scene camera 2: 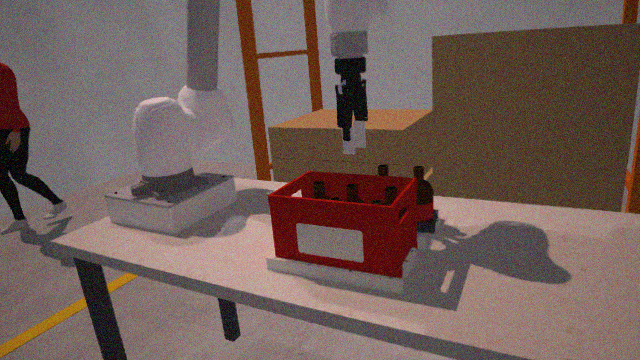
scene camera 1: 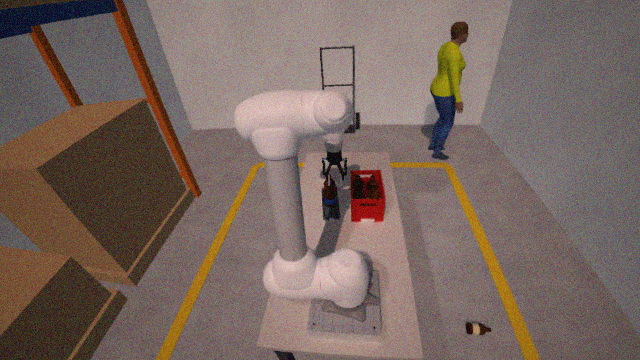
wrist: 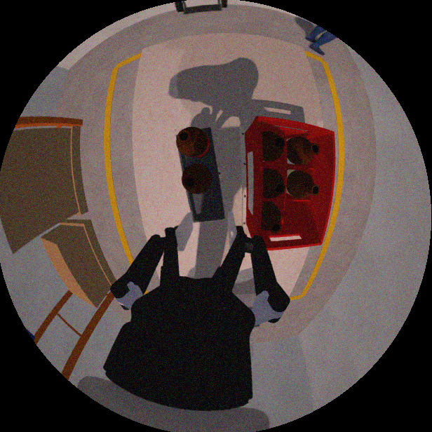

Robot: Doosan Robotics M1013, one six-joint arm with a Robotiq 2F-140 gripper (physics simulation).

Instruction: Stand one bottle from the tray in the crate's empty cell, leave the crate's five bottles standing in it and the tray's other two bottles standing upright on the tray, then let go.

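Frame: origin at the arm's base, x ahead, y left, z up, level; centimetres.
Seen in the pictures: gripper, fingertip midpoint: (scene camera 2: 354, 150) (scene camera 1: 335, 184); arm's base, origin of the base link: (scene camera 2: 170, 186) (scene camera 1: 347, 297).
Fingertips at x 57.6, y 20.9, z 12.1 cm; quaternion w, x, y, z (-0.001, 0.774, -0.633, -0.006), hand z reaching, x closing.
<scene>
Pixels of each thing's top centre, then the offset from my fingertips to it. "spot": a spot on its surface instead. Level surfaces: height alone.
- red crate, middle of its top: (scene camera 2: 343, 186) (scene camera 1: 367, 183) dz -3.4, dx +8.7, dy -16.8 cm
- dark tray, middle of its top: (scene camera 2: 384, 213) (scene camera 1: 330, 201) dz -18.3, dx +4.9, dy +5.3 cm
- cream-labelled bottle, middle of its top: (scene camera 1: 481, 326) dz -88.5, dx -20.1, dy -104.3 cm
- low white base, surface spot: (scene camera 2: 335, 278) spot: dz -20.0, dx +12.5, dy -26.5 cm
- table, its level: dz -20.9 cm
The red crate (scene camera 1: 357, 212) (scene camera 2: 285, 235) (wrist: 327, 200) holds five brown bottles; its empty cell (wrist: 302, 220) is at the near right in the wrist view. The dark tray (scene camera 1: 331, 216) (scene camera 2: 426, 226) (wrist: 214, 207) carries two upright bottles, a red-labelled one (scene camera 2: 425, 200) (wrist: 194, 141) and a blue-labelled one (scene camera 1: 330, 190) (wrist: 197, 178); the tray's near end is bare. A cream-labelled bottle (scene camera 1: 477, 328) lies on its side on the floor, right of the table. My gripper (scene camera 1: 336, 176) (scene camera 2: 354, 146) (wrist: 209, 220) is open and empty, above the table near the tray's bare end.
The crate rests on a low white base (scene camera 2: 335, 278) on the table (scene camera 1: 390, 260). Large boxes (scene camera 1: 120, 190) (scene camera 2: 530, 120) and an orange rack post (scene camera 1: 160, 105) stand left of the table in scene view 1. A person in yellow (scene camera 1: 450, 70) and one in red (scene camera 2: 10, 100) stand away from it.
</scene>
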